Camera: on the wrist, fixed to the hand. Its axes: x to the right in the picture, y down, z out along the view.
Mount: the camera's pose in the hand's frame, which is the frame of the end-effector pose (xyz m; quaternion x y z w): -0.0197 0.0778 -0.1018 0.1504 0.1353 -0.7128 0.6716
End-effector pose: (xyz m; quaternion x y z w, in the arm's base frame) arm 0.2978 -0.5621 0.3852 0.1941 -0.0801 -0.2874 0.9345
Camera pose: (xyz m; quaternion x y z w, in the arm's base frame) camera 0.3476 -0.4596 0.3234 0.3669 0.1678 -0.8208 0.4044
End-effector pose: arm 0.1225 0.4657 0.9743 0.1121 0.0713 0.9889 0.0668
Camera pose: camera 0.1090 0.3736 0.8840 -0.0993 0.2855 0.6209 0.7232
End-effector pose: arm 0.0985 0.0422 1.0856 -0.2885 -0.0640 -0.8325 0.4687
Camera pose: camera 0.1271 -0.0245 0.9782 -0.0350 0.3104 0.9225 0.2266
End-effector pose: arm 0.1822 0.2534 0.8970 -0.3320 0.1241 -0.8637 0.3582
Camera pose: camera 0.1668 0.2094 0.7760 0.1407 0.2347 0.8990 0.3419
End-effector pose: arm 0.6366 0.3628 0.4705 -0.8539 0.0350 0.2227 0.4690
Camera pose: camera 0.6334 0.2334 0.4644 -0.5580 -0.4882 -0.3055 0.5974
